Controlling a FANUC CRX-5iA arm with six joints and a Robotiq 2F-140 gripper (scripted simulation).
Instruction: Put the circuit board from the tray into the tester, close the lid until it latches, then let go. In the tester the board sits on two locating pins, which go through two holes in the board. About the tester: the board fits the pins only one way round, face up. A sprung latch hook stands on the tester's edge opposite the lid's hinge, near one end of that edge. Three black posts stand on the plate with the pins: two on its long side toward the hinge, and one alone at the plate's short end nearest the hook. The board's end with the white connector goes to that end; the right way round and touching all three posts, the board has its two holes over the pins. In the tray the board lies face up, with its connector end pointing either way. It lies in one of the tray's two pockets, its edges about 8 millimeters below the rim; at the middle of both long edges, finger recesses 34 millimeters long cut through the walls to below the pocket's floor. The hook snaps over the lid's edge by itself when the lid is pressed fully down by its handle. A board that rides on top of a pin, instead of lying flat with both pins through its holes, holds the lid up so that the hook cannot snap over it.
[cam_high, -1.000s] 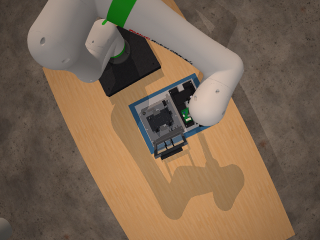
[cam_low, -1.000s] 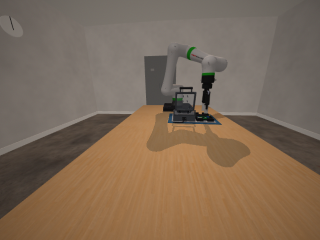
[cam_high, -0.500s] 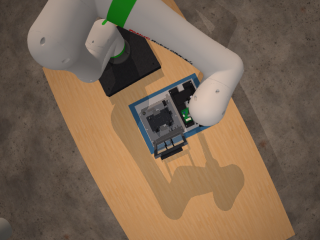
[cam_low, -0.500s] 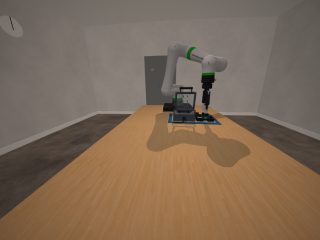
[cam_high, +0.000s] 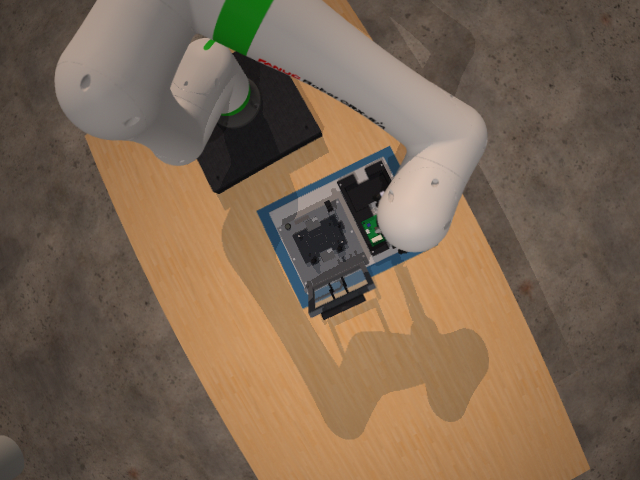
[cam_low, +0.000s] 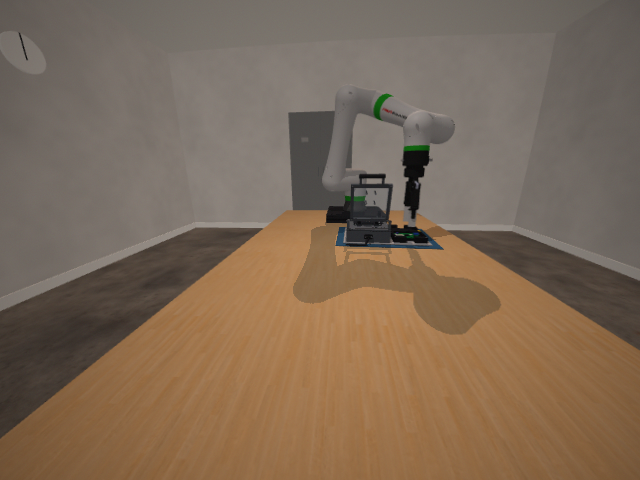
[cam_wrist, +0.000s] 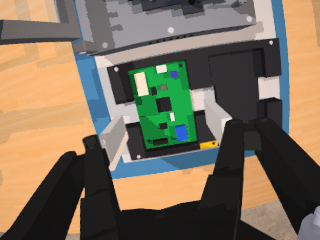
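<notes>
Right now my hand is 7 cm above the green circuit board. From my hand the other things lie so: clear lid (17 cm to the right, 9 cm above, 8 cm ahead); then black latch hook (11 cm to the right, 11 cm behind, 1 cm below); then tester (13 cm to the right, 2 cm above, 1 cm behind).
</notes>
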